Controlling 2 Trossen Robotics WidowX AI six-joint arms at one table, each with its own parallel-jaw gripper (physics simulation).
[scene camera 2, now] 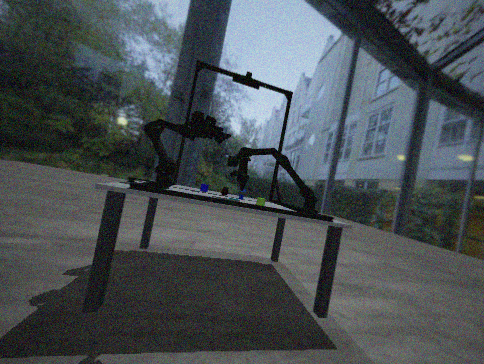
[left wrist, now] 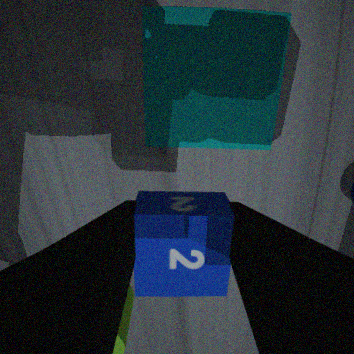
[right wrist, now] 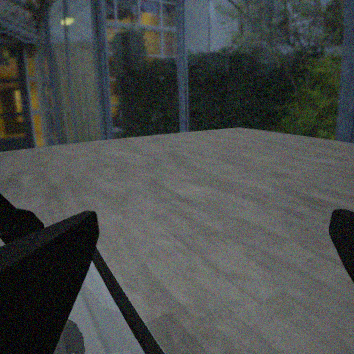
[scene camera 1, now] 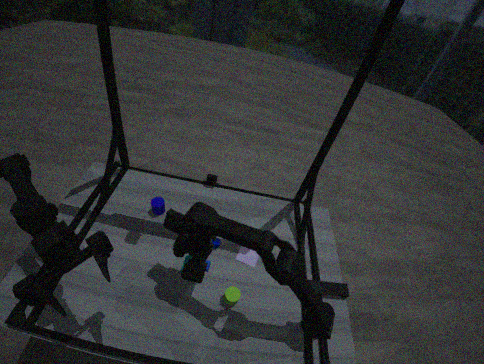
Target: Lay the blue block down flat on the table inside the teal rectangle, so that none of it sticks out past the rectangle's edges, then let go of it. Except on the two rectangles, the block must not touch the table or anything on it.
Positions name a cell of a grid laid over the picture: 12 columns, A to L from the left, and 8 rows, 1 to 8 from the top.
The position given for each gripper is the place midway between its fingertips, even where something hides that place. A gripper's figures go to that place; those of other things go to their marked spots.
The left gripper (scene camera 1: E6): 0.79 m from the lens. The right gripper (scene camera 1: C7) is 0.50 m from the lens.
